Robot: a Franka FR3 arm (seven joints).
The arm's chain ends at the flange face. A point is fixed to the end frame.
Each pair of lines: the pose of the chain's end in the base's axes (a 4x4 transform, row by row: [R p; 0 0 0 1], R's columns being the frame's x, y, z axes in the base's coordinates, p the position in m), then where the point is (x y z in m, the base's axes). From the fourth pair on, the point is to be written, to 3 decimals.
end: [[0.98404, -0.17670, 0.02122, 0.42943], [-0.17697, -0.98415, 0.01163, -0.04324], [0.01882, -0.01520, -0.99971, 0.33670], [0, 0, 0, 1]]
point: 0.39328 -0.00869 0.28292
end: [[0.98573, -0.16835, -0.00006, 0.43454], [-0.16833, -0.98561, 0.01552, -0.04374], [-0.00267, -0.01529, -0.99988, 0.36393], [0, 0, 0, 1]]
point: 0.39696 -0.00931 0.31106
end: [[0.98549, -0.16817, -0.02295, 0.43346], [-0.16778, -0.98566, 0.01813, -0.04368], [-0.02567, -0.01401, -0.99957, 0.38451], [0, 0, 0, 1]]
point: 0.39466 -0.00913 0.33260
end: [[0.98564, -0.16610, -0.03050, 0.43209], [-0.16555, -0.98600, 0.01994, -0.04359], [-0.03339, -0.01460, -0.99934, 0.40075], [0, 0, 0, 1]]
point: 0.393 -0.009 0.349
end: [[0.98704, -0.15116, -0.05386, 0.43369], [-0.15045, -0.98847, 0.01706, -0.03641], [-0.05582, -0.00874, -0.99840, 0.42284], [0, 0, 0, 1]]
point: 0.393 -0.003 0.372
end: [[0.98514, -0.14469, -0.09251, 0.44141], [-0.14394, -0.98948, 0.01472, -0.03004], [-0.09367, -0.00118, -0.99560, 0.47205], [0, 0, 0, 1]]
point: 0.398 0.003 0.423
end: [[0.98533, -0.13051, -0.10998, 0.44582], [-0.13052, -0.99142, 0.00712, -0.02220], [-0.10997, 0.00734, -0.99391, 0.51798], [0, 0, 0, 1]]
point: 0.401 0.010 0.469
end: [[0.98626, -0.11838, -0.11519, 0.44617], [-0.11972, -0.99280, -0.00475, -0.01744], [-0.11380, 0.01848, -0.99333, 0.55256], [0, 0, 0, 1]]
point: 0.401 0.014 0.504
